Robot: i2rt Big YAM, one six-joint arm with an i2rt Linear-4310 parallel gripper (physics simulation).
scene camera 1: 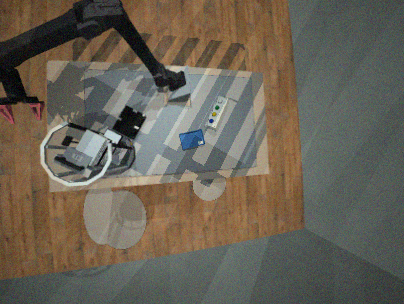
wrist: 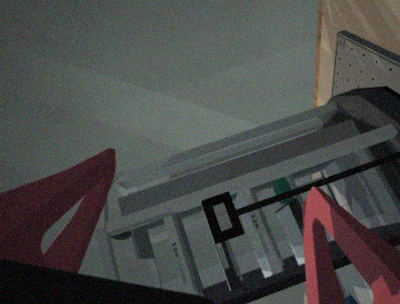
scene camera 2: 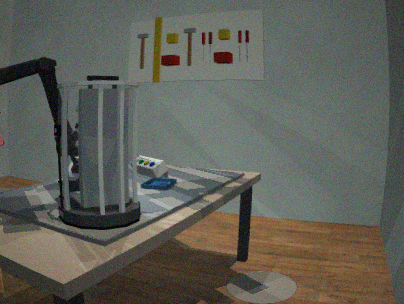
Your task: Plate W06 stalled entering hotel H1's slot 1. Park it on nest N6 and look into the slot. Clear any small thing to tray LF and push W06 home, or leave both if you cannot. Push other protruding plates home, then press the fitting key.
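Places are measured from the arm's base along level axes (x left, y back, z up), in centimetres.
Where they show: gripper, between the fingertips: (scene camera 1: 27, 122) (wrist: 212, 177) (scene camera 2: 0, 129); arm's base, origin of its link: (scene camera 1: 177, 81).
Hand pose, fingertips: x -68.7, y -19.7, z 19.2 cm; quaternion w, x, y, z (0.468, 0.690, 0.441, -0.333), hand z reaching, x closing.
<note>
Things, the pixels of their top centre, and the offset from my fingertips. "spot": a spot on its surface instead. Level surfaces: height alone.
- tall round caged rack, centre of its top: (wrist: 118, 264) (scene camera 2: 97, 77) (scene camera 1: 72, 152) dx +23.0, dy -17.6, dz +13.8 cm
- plate, a spot on its surface: (wrist: 172, 257) spot: dx +15.3, dy -9.2, dz +5.1 cm
- black square loop, a spot on its surface: (wrist: 211, 220) spot: dx +13.0, dy -9.9, dz +0.2 cm
- blue tray, centre of its top: (scene camera 2: 159, 181) (scene camera 1: 192, 139) dx +72.6, dy -16.6, dz -25.2 cm
- white key box, centre of its top: (scene camera 2: 147, 158) (scene camera 1: 219, 111) dx +92.3, dy -2.5, dz -18.5 cm
- grey mat, height of its surface: dz -26.9 cm
- wooden table, height of its surface: dz -28.2 cm
My gripper (scene camera 1: 25, 120) (wrist: 212, 177) has red fingers spread wide, open and empty, left of a tall round caged rack (scene camera 1: 42, 155) (scene camera 2: 100, 218) (wrist: 250, 181). One finger shows at the left edge in scene view 2. In the wrist view several pale plates, among them one plate (wrist: 172, 257) and another plate (wrist: 261, 240), sit in the rack's slots; their labels are too blurred to read. A small green patch (wrist: 281, 188) shows among them. A black square loop (wrist: 211, 220) on a thin rod crosses in front. A blue tray (scene camera 1: 190, 140) (scene camera 2: 159, 184) and a white key box (scene camera 1: 212, 121) (scene camera 2: 154, 168) stand on the mat. W06 cannot be told apart.
A black square stand (scene camera 1: 129, 121) is beside the rack. The arm's base (scene camera 1: 170, 80) stands near the table's back edge. The grey mat (scene camera 1: 240, 145) lies on the wooden table (scene camera 1: 264, 150). A tool board (scene camera 2: 250, 65) hangs on the wall.
</note>
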